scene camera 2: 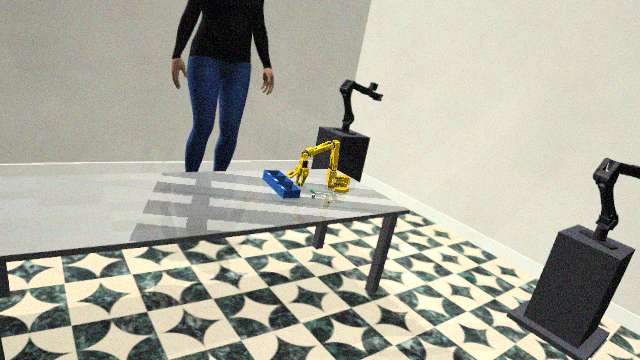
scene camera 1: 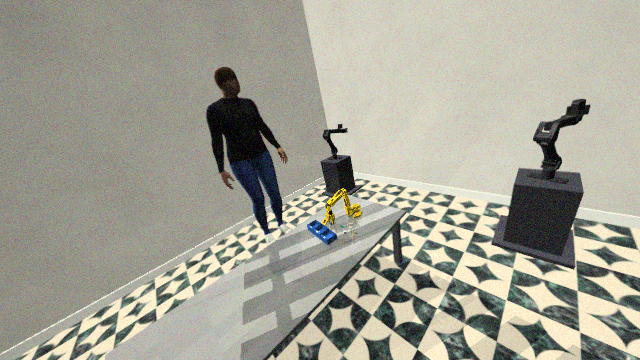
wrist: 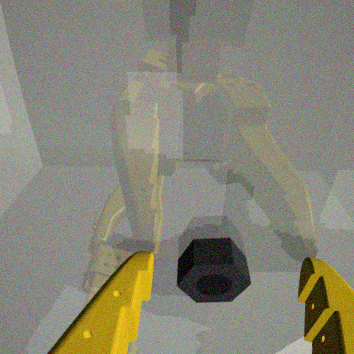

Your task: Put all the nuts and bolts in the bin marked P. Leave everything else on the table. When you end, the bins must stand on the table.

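Places are measured from the arm's base along level axes (x right, y ahead, z up), in metres.
Pixels of known places: hand, its tool point: (scene camera 2: 301,185) (scene camera 1: 333,224) (wrist: 151,269); arm's base, origin of its link: (scene camera 2: 334,189) (scene camera 1: 353,215).
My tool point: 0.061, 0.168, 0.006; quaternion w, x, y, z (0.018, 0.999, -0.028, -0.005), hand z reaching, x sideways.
Observation:
For each thing: its middle in the pictures, then the offset to it from my tool point, as dx, dy, dz. Level surfaces: height alone.
- black hex nut, middle of its body: (wrist: 212,270) +0.015, -0.002, -0.002
- small dark piece, middle of its body: (scene camera 2: 313,196) -0.142, +0.026, +0.002
- small brass-coloured piece, middle of its body: (scene camera 2: 328,201) (scene camera 1: 355,232) -0.207, -0.015, -0.002
- small green piece, middle of its body: (scene camera 2: 313,191) (scene camera 1: 342,226) -0.084, -0.017, -0.001
- grey table, height of its surface: dz -0.006
A black hex nut (wrist: 214,270) stands out in the wrist view, between and a little past the jaw tips, with a gap on each side. My gripper (wrist: 229,257) (scene camera 1: 329,223) (scene camera 2: 295,180) is partly open, its yellow jaws apart and pressing on nothing. It is low beside the blue row of bins (scene camera 1: 318,235) (scene camera 2: 291,194), which stands on the table. The letter P cannot be read on any bin. A small dark piece (scene camera 2: 313,196) and a small brass-coloured piece (scene camera 2: 328,201) (scene camera 1: 355,232) lie near the arm base; their kinds are too small to tell.
A small green piece (scene camera 2: 313,191) (scene camera 1: 342,226) lies between the bins and the arm base. The grey table (scene camera 1: 215,305) (scene camera 2: 100,210) is glossy, with reflections and shadow stripes. A person (scene camera 1: 240,130) (scene camera 2: 220,100) stands behind it. Two black arms on dark pedestals (scene camera 1: 542,215) (scene camera 1: 338,172) stand beyond.

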